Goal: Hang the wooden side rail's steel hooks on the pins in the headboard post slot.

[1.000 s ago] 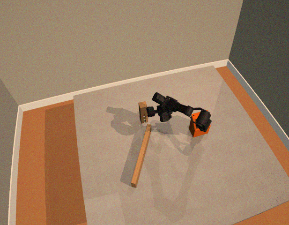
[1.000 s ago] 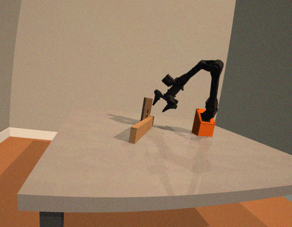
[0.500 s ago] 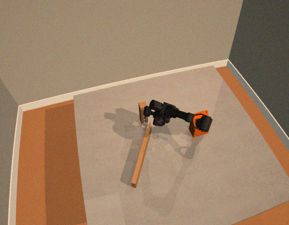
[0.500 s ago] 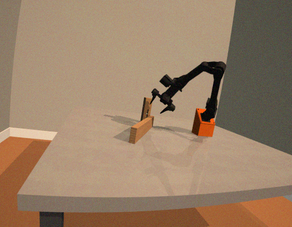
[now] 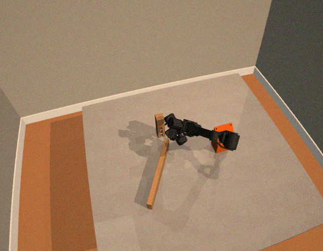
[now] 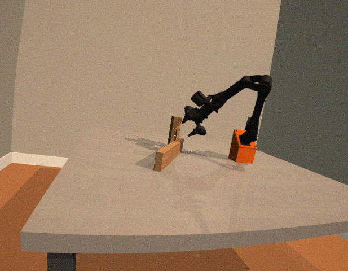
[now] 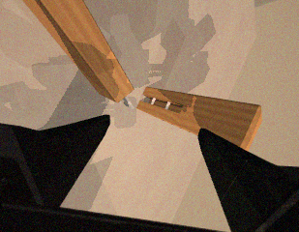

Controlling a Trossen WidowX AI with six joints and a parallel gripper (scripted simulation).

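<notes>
Now: the wooden headboard post 80 mm to the right of my gripper tip, 40 mm ahead of it and 30 mm below it.
</notes>
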